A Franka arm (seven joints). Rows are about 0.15 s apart.
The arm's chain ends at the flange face. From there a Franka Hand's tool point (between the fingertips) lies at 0.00 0.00 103.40 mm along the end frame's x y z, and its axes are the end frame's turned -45 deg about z.
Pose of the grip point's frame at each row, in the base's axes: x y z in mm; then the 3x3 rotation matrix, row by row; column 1 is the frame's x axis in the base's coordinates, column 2 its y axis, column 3 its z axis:
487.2, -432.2, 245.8; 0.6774, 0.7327, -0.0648; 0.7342, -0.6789, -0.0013; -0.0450, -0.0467, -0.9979
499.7, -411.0, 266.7; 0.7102, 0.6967, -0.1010; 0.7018, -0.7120, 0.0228; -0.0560, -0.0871, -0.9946
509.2, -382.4, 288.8; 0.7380, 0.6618, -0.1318; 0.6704, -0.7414, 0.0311; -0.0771, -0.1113, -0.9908
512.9, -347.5, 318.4; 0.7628, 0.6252, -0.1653; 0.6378, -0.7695, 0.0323; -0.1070, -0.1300, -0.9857
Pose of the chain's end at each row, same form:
493.9, -432.1, 349.0; 0.9971, 0.0391, -0.0648; 0.0391, -0.9992, -0.0013; -0.0648, -0.0012, -0.9979
510.1, -413.4, 369.5; 0.9948, -0.0095, -0.1010; -0.0072, -0.9997, 0.0228; -0.1012, -0.0220, -0.9946
522.8, -385.6, 391.2; 0.9898, -0.0539, -0.1318; -0.0502, -0.9983, 0.0311; -0.1332, -0.0242, -0.9908
530.0, -350.8, 420.3; 0.9815, -0.0973, -0.1653; -0.0931, -0.9951, 0.0323; -0.1676, -0.0163, -0.9857

